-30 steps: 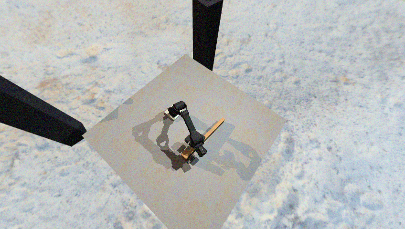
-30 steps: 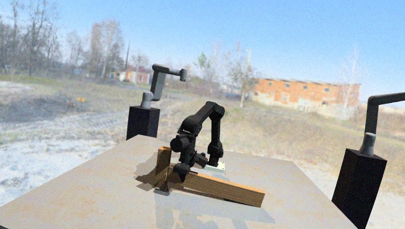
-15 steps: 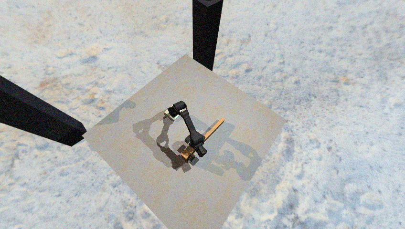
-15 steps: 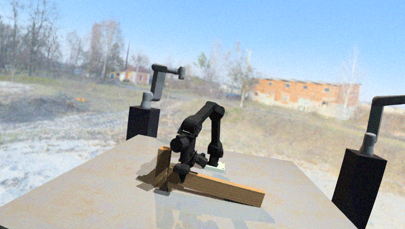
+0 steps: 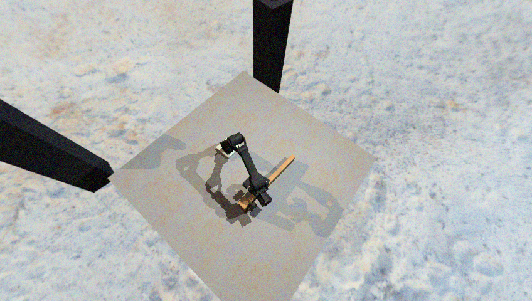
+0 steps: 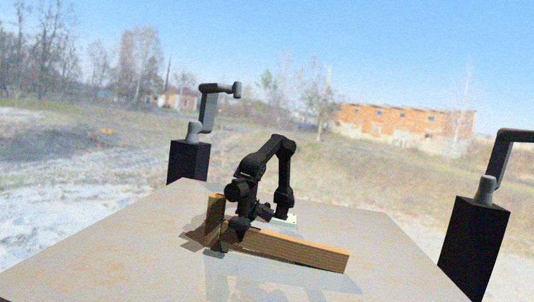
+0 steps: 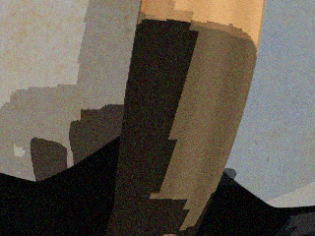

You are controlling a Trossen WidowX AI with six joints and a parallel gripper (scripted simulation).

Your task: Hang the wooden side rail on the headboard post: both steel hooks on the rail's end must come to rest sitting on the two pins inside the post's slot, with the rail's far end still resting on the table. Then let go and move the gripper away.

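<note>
The headboard post is 1 cm ahead of my gripper tip, 10 cm to the right of it and 5 cm above it.
</note>
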